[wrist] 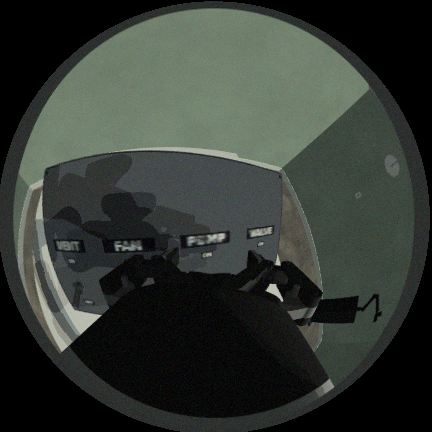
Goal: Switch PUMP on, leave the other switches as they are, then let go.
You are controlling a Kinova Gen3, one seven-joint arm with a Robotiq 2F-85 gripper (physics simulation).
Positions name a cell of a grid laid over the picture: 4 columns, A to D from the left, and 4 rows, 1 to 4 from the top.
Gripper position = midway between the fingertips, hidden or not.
In view: my gripper (B3) and a dark grey switch panel (A2).
